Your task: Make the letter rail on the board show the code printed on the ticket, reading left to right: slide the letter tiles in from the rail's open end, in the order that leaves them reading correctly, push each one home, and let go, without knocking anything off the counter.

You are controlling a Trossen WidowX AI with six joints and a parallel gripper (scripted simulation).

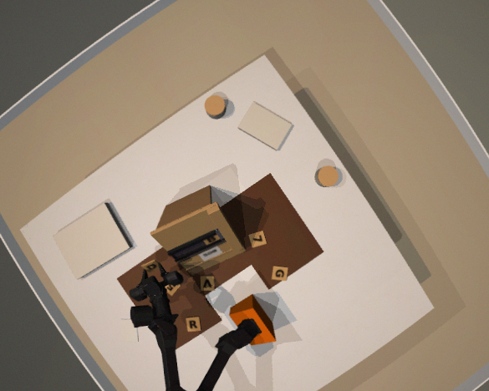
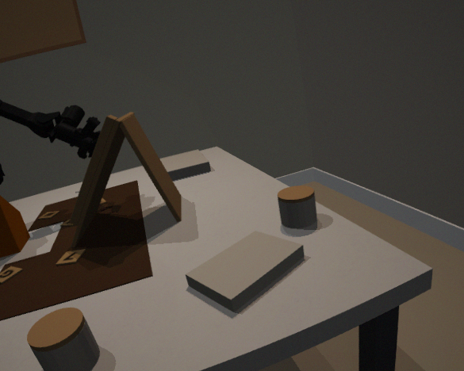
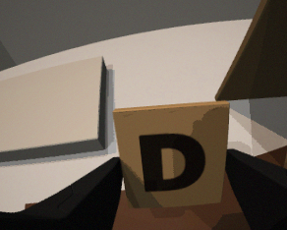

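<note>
Right now my gripper tip is 70 mm past the white ticket, 190 mm to the left of it and 80 mm above it. Also, from my gripper tip: brown mat (180 mm behind, 180 mm to the right, 160 mm below); pale card (180 mm behind, 300 mm to the left, 160 mm below); flat slab (230 mm ahead, 630 mm to the right, 150 mm below).
</note>
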